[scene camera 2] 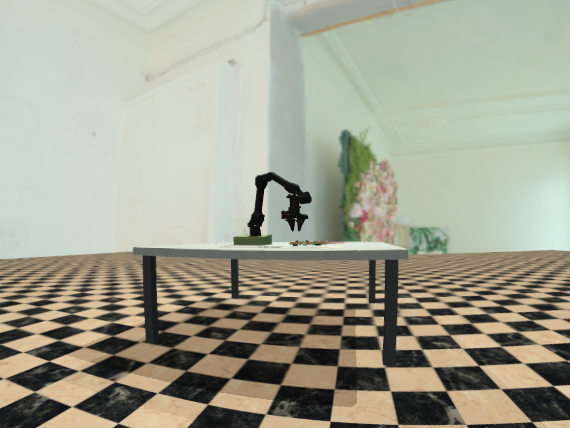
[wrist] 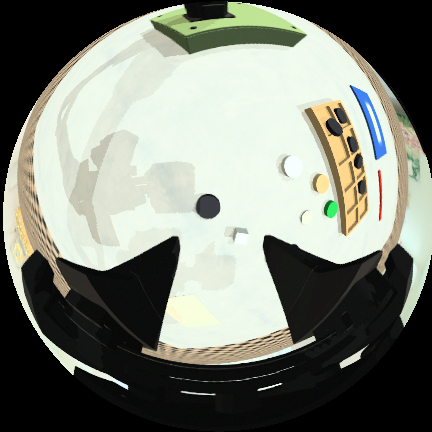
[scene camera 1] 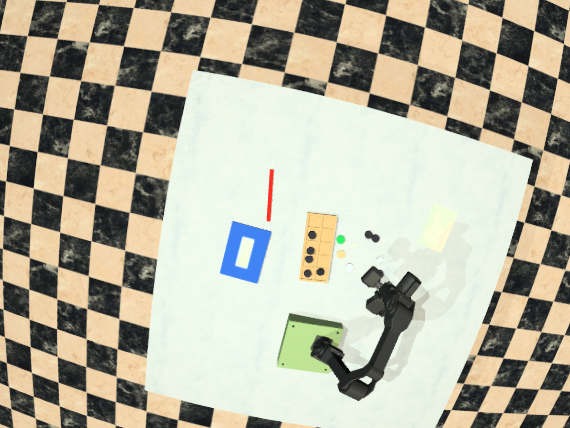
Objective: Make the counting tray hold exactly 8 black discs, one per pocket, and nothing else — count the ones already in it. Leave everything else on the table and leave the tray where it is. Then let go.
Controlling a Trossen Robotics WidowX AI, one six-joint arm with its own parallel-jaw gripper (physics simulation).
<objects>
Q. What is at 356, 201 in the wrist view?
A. A tan counting tray.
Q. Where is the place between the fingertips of my gripper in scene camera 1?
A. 381, 280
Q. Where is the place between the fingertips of my gripper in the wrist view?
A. At 221, 241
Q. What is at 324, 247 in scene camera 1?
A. A tan counting tray.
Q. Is my gripper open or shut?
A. Open.
</objects>
